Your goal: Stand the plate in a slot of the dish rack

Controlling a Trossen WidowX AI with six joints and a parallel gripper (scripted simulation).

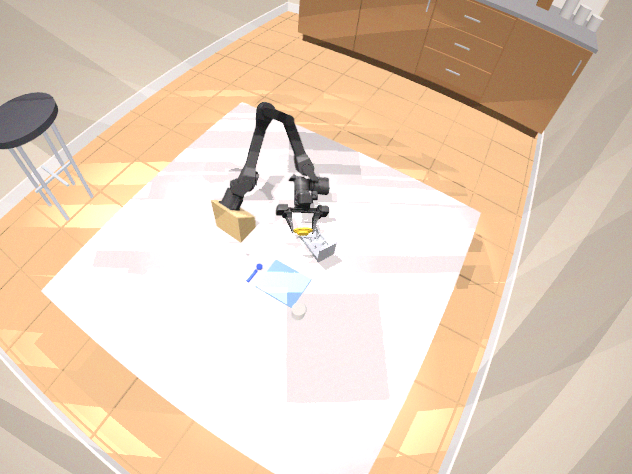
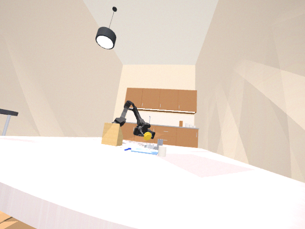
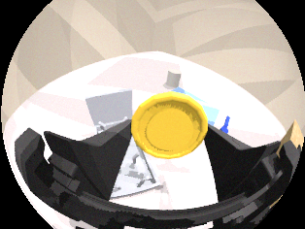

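Right now my gripper tip is 6 cm above the dish rack, 4 cm to the right of it and 4 cm short of it. Also, from my gripper tip: blue spoon 18 cm to the right, 8 cm below, 7 cm behind; light blue mat 16 cm to the right, 8 cm below, 4 cm ahead; yellow plate 1 cm to the left.
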